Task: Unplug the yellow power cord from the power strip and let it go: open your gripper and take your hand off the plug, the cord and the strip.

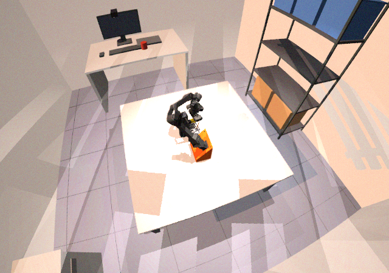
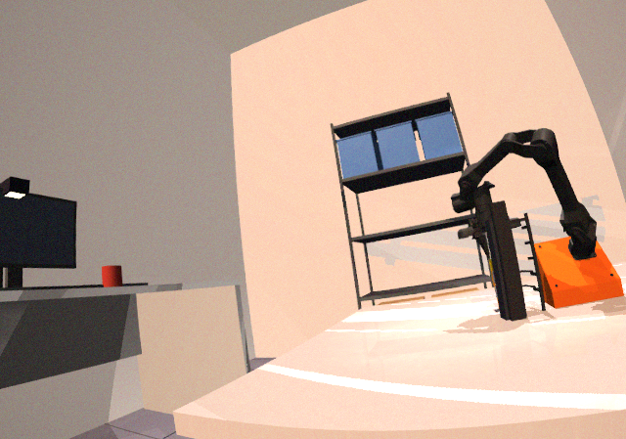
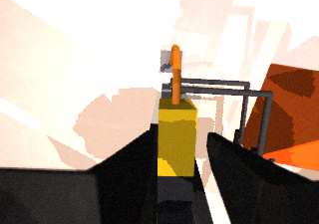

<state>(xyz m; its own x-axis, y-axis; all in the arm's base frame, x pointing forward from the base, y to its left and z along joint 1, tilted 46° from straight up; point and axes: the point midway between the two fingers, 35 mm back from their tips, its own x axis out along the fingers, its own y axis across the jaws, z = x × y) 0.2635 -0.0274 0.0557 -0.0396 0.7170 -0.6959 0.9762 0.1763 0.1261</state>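
My gripper tip is 20 mm to the right of the yellow plug, 10 mm past it and 10 mm above it.
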